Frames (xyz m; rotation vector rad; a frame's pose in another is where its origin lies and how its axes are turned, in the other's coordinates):
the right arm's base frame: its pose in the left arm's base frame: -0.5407 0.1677 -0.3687 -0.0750 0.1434 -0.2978
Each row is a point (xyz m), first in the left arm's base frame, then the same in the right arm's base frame.
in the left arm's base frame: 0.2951 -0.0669 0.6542
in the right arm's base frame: 0.7278 -0.0808 1.1242
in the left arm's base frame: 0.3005 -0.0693 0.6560
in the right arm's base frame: 0.7334 -0.0817 1.1266
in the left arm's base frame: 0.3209 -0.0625 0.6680
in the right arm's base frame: 0.7491 -0.0705 1.1419
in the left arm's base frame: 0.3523 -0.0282 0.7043
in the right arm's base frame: 0.7639 -0.0323 1.1843
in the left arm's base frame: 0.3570 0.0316 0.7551
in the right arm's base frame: 0.7440 0.0213 1.2383
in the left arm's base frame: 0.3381 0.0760 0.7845
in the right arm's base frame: 0.7091 0.0554 1.2668
